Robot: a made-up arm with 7 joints.
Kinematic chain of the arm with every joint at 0, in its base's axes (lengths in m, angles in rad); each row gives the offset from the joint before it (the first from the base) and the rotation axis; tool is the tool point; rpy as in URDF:
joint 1: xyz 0 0 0 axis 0.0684 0.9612 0.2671
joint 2: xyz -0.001 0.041 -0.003 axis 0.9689 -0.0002 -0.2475
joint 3: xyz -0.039 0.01 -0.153 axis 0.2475 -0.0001 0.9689
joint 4: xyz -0.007 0 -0.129 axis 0.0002 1 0
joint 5: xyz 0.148 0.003 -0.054 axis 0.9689 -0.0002 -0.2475
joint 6: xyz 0.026 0 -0.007 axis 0.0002 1 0
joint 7: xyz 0.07 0 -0.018 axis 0.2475 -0.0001 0.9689
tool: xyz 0 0 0 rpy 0 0.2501 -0.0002
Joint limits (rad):
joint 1: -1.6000..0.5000
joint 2: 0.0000..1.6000
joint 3: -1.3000..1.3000
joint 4: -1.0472..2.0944
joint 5: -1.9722..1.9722
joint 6: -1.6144..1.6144
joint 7: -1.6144..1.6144
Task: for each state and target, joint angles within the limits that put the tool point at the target. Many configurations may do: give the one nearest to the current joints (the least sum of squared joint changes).
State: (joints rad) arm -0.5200 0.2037 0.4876 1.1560 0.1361 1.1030 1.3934
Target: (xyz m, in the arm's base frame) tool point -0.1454 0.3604 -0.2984
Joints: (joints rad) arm -0.0749 0.8022 0.3546 1.7750 0.2151 1.5531 1.3934
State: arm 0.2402 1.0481 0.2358 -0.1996 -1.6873 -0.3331 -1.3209
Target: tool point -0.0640 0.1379 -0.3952
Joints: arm 0.5000 0.6755 -0.6292 0.0174 -1.6975 -0.1309 -1.3209
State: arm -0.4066 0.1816 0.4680 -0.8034 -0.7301 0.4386 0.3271
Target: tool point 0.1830 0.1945 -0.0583
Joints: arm -0.3140 0.3060 0.7495 -0.8985 -0.7097 0.3587 0.3271
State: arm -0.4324 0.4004 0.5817 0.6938 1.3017 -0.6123 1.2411
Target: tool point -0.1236 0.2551 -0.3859
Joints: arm 0.5000 0.1579 0.7850 0.4597 1.2235 -0.8276 1.2411
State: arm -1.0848 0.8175 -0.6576 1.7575 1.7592 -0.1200 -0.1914
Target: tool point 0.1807 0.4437 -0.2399
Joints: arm -0.9709 0.9304 -0.6415 2.0944 1.8911 -0.5771 -0.1914
